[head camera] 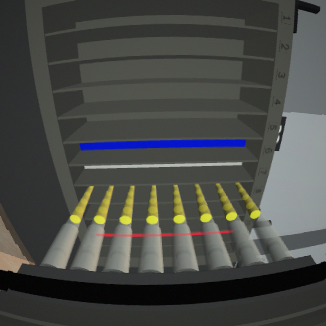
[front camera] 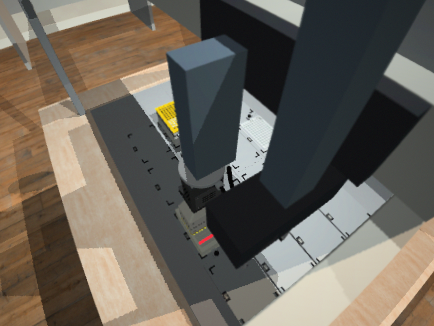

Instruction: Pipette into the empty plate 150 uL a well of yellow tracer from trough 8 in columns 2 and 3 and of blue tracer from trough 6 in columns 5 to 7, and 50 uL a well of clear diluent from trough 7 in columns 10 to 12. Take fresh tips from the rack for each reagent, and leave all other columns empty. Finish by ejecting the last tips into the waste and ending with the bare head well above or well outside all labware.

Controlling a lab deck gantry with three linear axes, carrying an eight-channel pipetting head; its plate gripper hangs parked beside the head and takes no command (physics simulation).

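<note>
The pipetting head (front camera: 200,195) (head camera: 162,295) is low over the trough block (front camera: 207,249) (head camera: 278,90). Its eight tips (head camera: 152,245) point down at trough 8; their lower parts show yellow. Whether the ends touch liquid cannot be told. A blue strip (head camera: 162,145) lies in trough 6 and a pale strip (head camera: 162,165) in trough 7. The yellow tip rack (front camera: 167,116) stands at the back left in the front view, partly hidden by the column. The white plate (front camera: 257,131) lies right of the column, with no colour visible in it. The waste is hidden. The parked plate gripper cannot be made out.
A red strip (front camera: 206,239) (head camera: 165,234) lies in the trough block beyond trough 8. A tall grey column (front camera: 212,105) rises above the head. A large black block (front camera: 260,215) with another column (front camera: 320,100) covers much of the deck to its right.
</note>
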